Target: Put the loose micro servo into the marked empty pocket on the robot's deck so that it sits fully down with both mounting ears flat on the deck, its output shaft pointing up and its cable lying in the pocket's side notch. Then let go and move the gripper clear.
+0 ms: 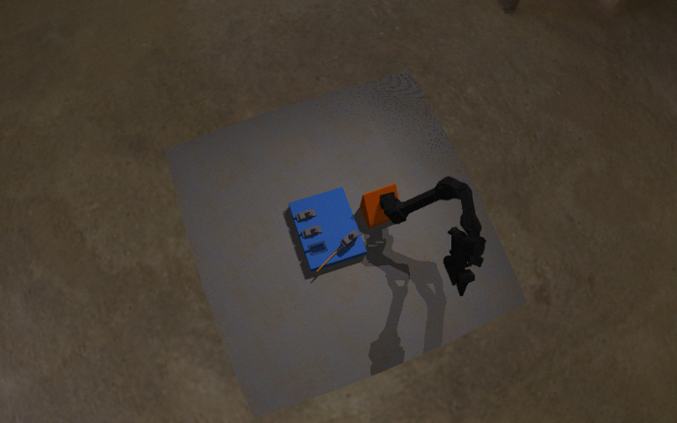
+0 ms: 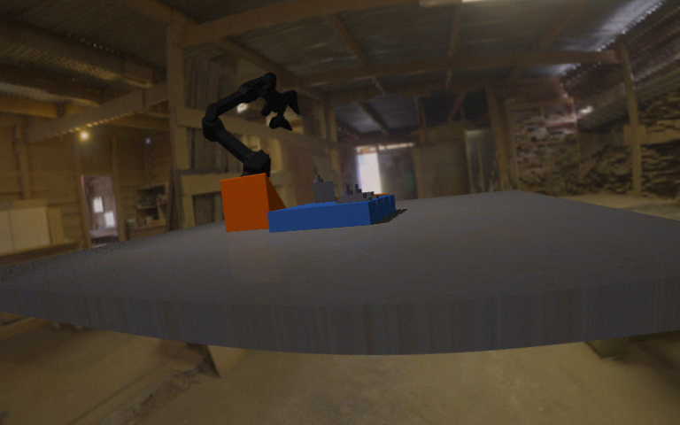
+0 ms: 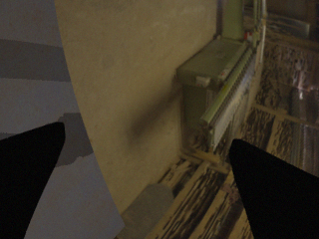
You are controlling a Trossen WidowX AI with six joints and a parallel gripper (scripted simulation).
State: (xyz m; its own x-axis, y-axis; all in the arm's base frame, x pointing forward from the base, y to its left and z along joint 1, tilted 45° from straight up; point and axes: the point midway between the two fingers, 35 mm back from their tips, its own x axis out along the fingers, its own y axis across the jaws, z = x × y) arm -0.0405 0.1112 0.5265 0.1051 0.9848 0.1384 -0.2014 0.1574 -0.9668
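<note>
My gripper tip is now 46 cm to the left of the deck, 35 cm above it and 28 cm short of it.
</note>
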